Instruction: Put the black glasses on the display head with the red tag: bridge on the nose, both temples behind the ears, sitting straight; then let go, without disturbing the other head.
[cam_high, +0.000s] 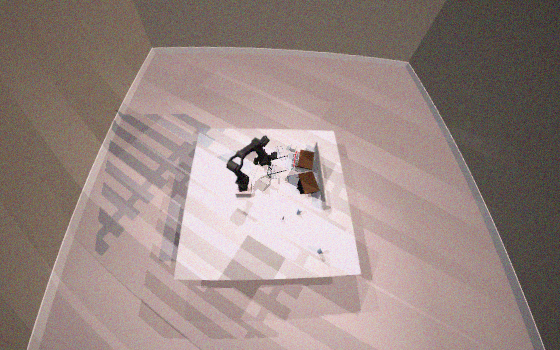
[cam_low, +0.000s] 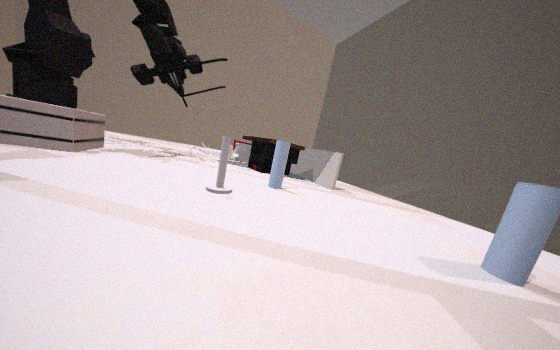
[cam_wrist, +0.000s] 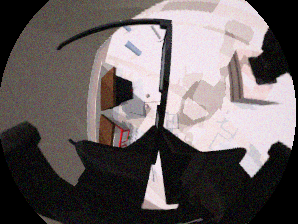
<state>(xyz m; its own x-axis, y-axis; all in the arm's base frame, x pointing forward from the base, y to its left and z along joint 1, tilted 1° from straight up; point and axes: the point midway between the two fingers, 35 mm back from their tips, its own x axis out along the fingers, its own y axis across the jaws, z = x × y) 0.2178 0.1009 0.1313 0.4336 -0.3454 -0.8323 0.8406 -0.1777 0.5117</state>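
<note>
Right now the brown head is 250 mm ahead of my gripper tip, 150 mm to the right of it and 130 mm below it. Also, from my gripper tip: white panel 410 mm ahead, 130 mm below, 70 mm to the right.
</note>
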